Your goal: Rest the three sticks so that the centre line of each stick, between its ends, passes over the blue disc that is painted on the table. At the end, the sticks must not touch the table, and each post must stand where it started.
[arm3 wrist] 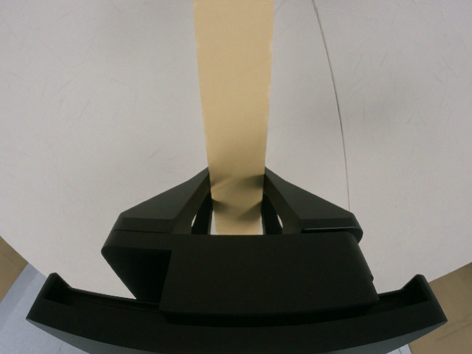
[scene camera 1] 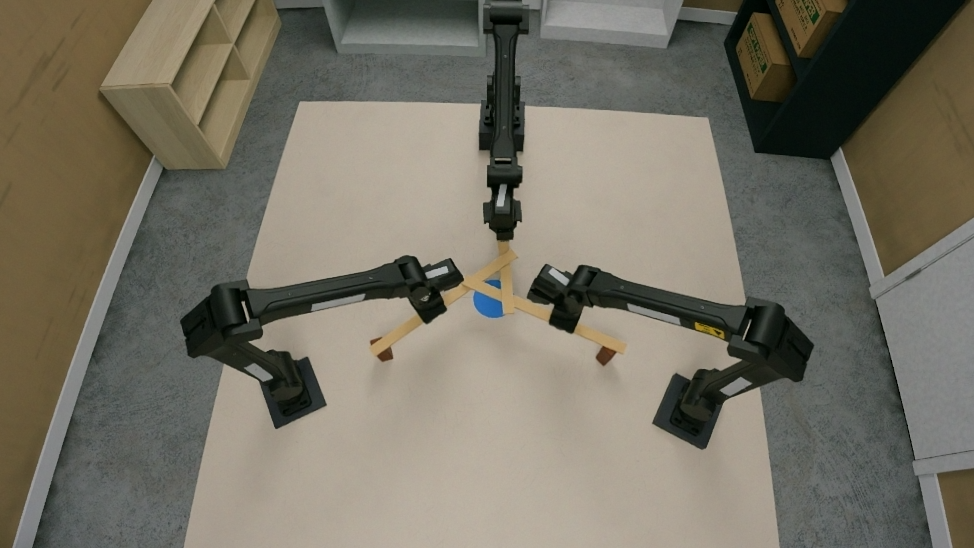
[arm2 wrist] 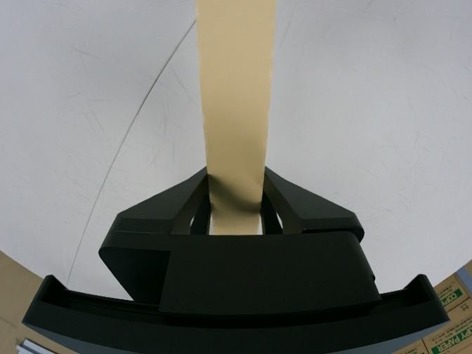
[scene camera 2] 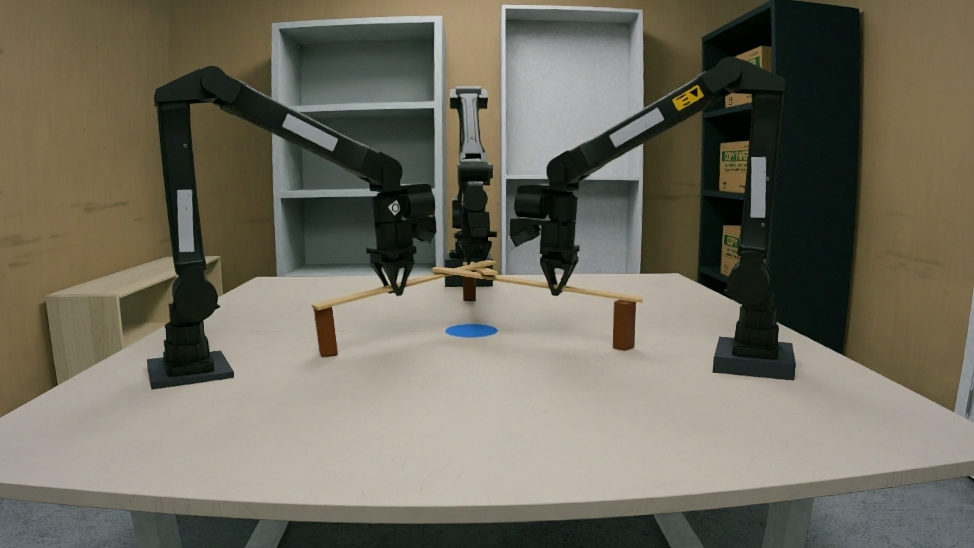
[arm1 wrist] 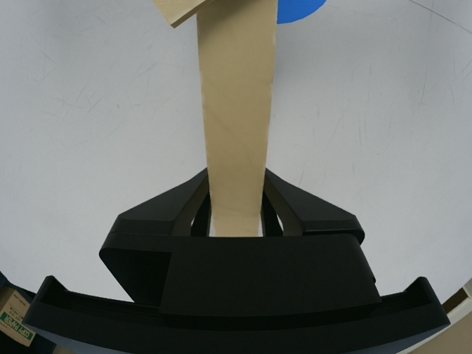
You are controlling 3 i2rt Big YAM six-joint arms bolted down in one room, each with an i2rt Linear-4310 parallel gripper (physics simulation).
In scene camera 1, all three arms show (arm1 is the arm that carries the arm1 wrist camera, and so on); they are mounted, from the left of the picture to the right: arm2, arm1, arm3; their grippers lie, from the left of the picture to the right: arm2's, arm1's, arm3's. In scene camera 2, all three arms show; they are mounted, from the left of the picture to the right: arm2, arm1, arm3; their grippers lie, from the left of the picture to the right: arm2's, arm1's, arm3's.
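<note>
Arm1's gripper (arm1 wrist: 236,175) (scene camera 1: 504,239) is shut on a stick (arm1 wrist: 237,100) (scene camera 1: 506,299). Arm2's gripper (arm2 wrist: 236,172) (scene camera 2: 398,291) is shut on a second stick (arm2 wrist: 237,100) (scene camera 1: 398,333) (scene camera 2: 354,297). Arm3's gripper (arm3 wrist: 236,174) (scene camera 2: 556,291) is shut on a third stick (arm3 wrist: 235,100) (scene camera 1: 599,338) (scene camera 2: 599,293). The inner ends cross in a triangle above the table: arm2's appears over arm1's, arm1's over arm3's, arm3's over arm2's. In scene camera 1, arm2's stick passes up-left of the blue disc (arm1 wrist: 300,10) (scene camera 1: 487,306) (scene camera 2: 471,331); the others cross its picture.
The left post (scene camera 1: 385,355) (scene camera 2: 326,333) leans slightly in scene camera 2, under arm2's stick's outer end. The right post (scene camera 1: 605,356) (scene camera 2: 623,327) stands under arm3's stick's outer end. The back post (scene camera 2: 469,289) stands near arm1's gripper. Shelves surround the table (scene camera 1: 476,463) (scene camera 2: 476,443).
</note>
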